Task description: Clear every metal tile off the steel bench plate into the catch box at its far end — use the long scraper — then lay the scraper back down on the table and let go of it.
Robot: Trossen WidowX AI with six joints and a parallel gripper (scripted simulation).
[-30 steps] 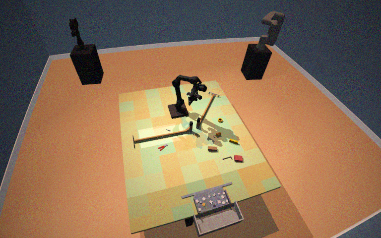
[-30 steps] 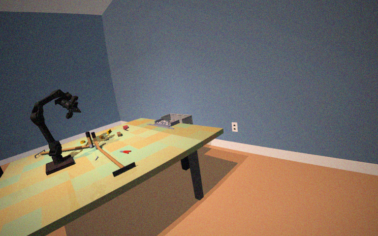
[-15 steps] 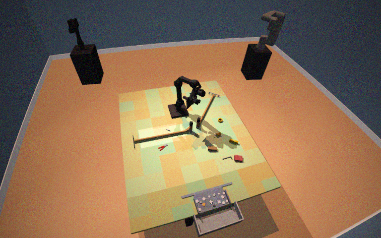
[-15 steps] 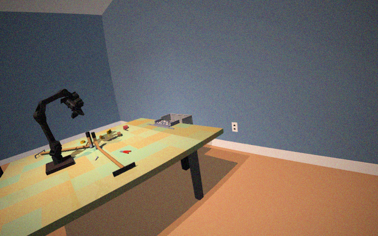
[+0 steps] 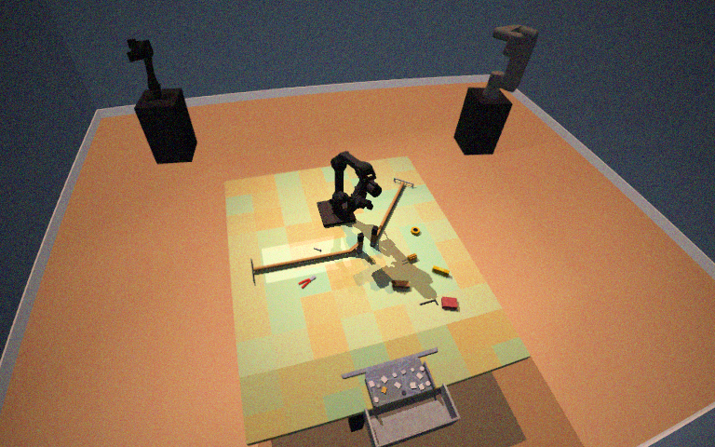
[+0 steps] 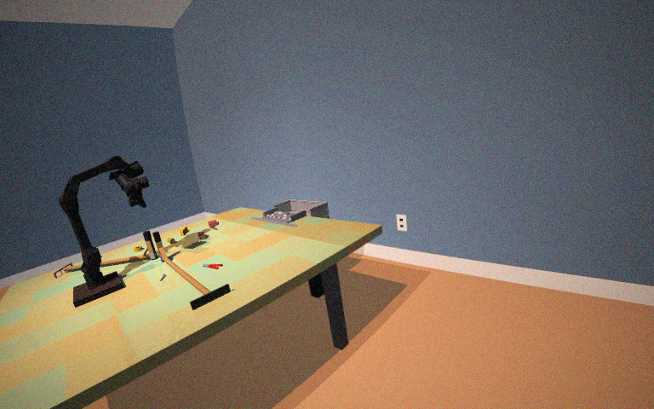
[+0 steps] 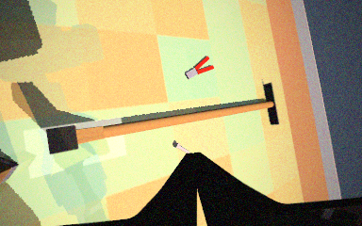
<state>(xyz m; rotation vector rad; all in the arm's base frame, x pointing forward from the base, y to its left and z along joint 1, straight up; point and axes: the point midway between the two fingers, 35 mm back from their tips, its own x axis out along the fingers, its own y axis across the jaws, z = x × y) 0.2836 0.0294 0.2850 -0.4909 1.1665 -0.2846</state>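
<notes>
The long scraper lies 220 mm below my gripper tip, 210 mm to the right of it and 50 mm ahead of it. Also, from my gripper tip: yellow ring: 420 mm to the left, 270 mm below, 100 mm behind; orange screwdriver: 340 mm to the left, 260 mm below, 100 mm ahead; brown block: 270 mm below, 260 mm ahead, 250 mm to the left.
</notes>
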